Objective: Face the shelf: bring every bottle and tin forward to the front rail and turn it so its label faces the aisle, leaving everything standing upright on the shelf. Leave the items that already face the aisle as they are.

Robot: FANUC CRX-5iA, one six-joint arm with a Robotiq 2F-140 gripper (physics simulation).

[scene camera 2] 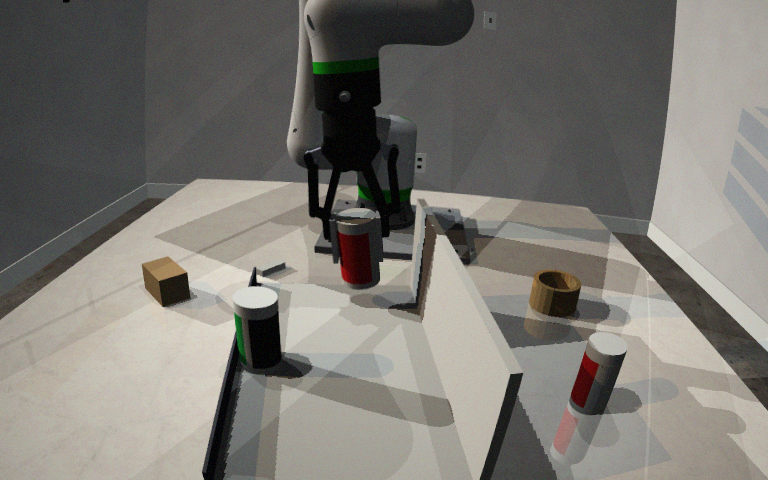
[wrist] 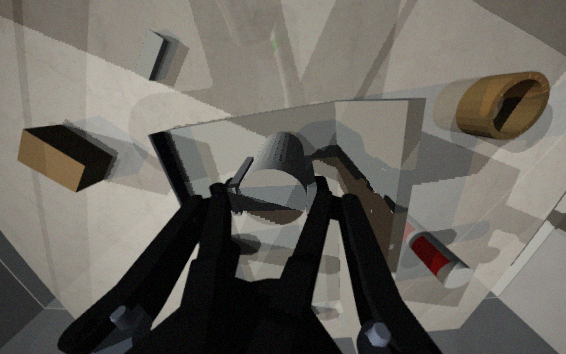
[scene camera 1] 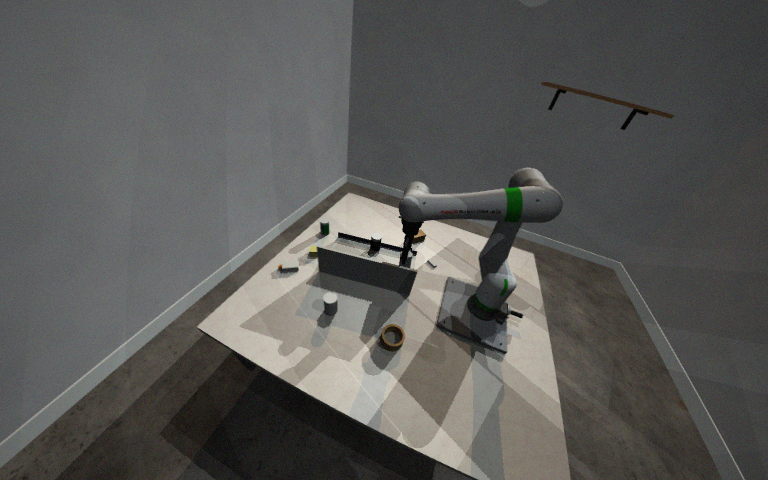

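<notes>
My gripper is shut on a white tin with a red label. The tin is upright and seems slightly above the floor of the shelf, between front rail and back panel. Its red label faces scene camera 2, along the shelf; its underside contact is hard to tell. A black-and-green tin with a white lid stands upright close to the dark front rail; its green part faces the rail side.
Behind the back panel stand a red-and-white can and a wooden ring-shaped bowl. A brown block and grey bracket lie on the rail side. A green tin stands beyond the shelf's far end.
</notes>
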